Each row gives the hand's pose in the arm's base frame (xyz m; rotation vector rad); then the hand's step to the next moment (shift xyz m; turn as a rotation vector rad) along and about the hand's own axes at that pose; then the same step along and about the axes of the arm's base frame.
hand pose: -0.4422 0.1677 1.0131 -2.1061 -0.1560 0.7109
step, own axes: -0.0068 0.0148 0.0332 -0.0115 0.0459 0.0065
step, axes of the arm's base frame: -0.0258 0.0123 -0.0235 -0.0197 -0.0272 -0.0339
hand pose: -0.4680 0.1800 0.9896 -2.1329 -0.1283 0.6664
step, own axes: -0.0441 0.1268 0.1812 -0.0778 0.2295 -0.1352
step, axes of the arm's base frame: -0.1474 0.0386 -0.1663 -0.0314 -0.2634 -0.0816
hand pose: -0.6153 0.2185 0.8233 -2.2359 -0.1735 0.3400
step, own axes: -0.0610 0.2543 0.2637 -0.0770 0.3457 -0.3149
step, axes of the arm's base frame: -0.1353 0.0188 -0.3453 0.0245 -0.4691 -0.0629
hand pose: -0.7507 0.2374 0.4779 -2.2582 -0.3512 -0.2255
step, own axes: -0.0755 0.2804 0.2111 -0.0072 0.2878 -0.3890
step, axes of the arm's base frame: 0.0292 -0.0280 -0.3567 0.0684 -0.4769 0.0454
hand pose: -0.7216 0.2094 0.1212 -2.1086 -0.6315 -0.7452
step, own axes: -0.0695 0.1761 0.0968 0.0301 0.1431 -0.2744
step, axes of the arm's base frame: 0.0937 -0.0328 -0.1880 0.0340 -0.2965 0.0871
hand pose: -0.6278 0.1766 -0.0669 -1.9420 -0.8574 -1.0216
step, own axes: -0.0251 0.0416 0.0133 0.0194 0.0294 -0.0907
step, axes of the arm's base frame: 0.0274 -0.0138 -0.0400 0.0009 -0.0875 0.0426
